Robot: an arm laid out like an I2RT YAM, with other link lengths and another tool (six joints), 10 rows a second.
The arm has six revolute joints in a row. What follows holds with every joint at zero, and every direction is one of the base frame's. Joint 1 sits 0.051 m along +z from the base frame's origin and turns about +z. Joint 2 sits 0.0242 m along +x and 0.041 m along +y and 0.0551 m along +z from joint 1 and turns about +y. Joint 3 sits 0.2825 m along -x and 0.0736 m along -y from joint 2 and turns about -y. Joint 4 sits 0.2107 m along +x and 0.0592 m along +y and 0.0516 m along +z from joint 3 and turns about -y. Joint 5 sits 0.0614 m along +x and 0.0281 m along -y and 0.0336 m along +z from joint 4 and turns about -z. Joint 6 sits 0.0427 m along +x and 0.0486 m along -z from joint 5 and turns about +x. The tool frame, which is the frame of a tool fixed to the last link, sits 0.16 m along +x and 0.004 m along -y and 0.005 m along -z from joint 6; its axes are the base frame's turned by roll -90.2, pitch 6 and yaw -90 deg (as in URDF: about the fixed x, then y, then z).
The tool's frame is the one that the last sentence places.
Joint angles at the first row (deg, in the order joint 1, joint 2, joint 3, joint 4, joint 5, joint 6):
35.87, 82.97, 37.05, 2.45, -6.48, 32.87
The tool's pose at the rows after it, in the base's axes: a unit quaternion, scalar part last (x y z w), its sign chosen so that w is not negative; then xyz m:
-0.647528 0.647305 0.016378 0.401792 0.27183 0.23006 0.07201
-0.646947 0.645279 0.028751 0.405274 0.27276 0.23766 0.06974
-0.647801 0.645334 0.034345 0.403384 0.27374 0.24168 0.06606
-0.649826 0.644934 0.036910 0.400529 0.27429 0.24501 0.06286
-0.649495 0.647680 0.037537 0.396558 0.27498 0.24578 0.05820
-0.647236 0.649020 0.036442 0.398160 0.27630 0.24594 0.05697
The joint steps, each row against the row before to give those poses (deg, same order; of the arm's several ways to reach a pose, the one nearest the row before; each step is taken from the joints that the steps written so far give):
-0.01, 1.70, -0.05, 2.22, -1.82, 0.65
0.19, 1.56, 0.15, 1.77, -1.24, 0.64
0.16, 1.39, 0.27, 0.85, -0.48, 0.27
0.32, 1.13, 0.36, 0.42, -0.08, 0.11
0.12, 1.04, -0.03, 0.59, 0.17, 0.27
0.01, 0.36, -0.27, 0.85, 0.22, 0.26

